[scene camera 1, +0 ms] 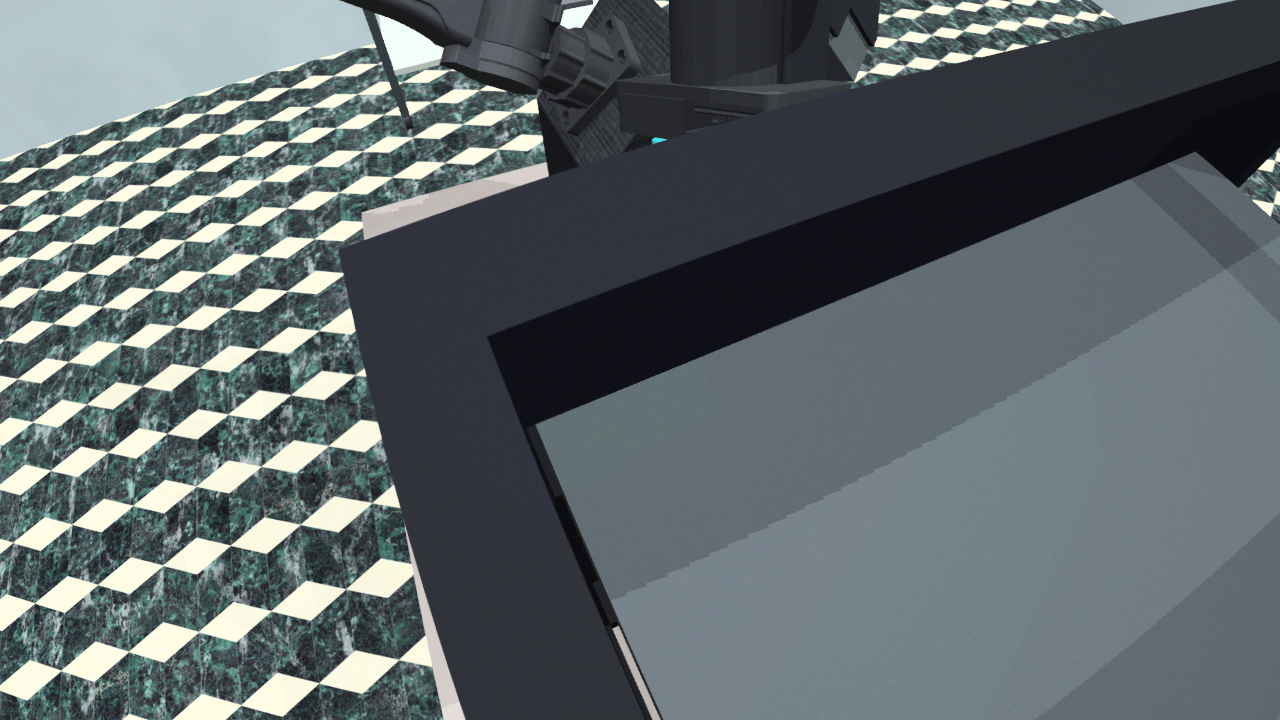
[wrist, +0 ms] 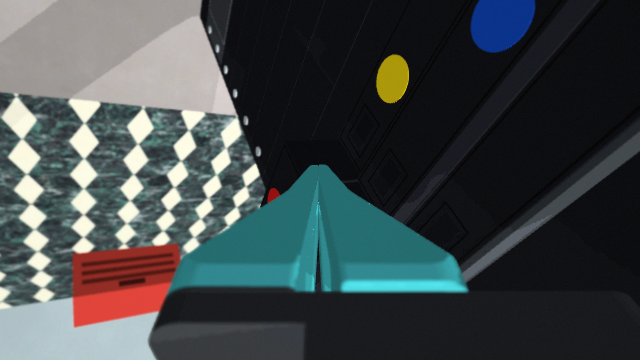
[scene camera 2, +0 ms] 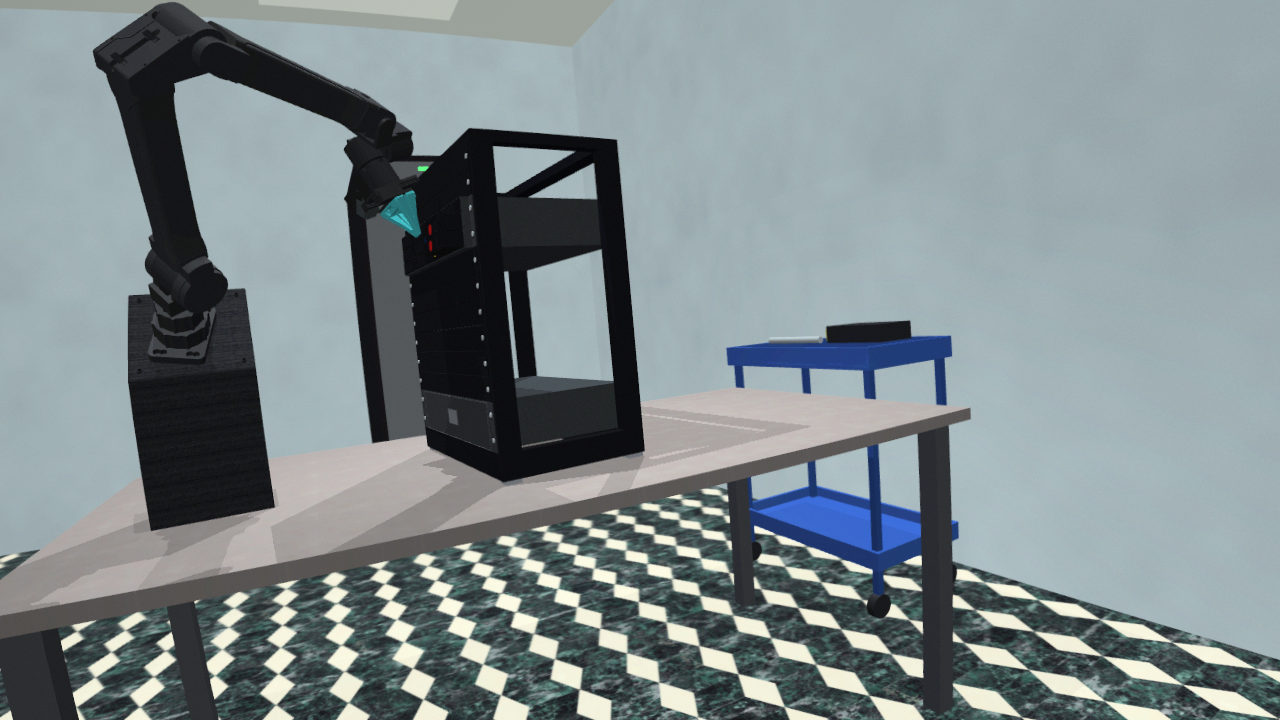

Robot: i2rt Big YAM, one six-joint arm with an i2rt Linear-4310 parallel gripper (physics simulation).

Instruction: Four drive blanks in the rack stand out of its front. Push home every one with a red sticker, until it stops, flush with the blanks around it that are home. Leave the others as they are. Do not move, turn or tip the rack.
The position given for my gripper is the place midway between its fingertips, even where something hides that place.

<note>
In view: my gripper (scene camera 2: 418,235) and a black rack (scene camera 1: 949,389).
The black rack also shows in the wrist view (wrist: 499,138) and in scene camera 2 (scene camera 2: 475,411). My gripper shows as well in the wrist view (wrist: 318,179).
</note>
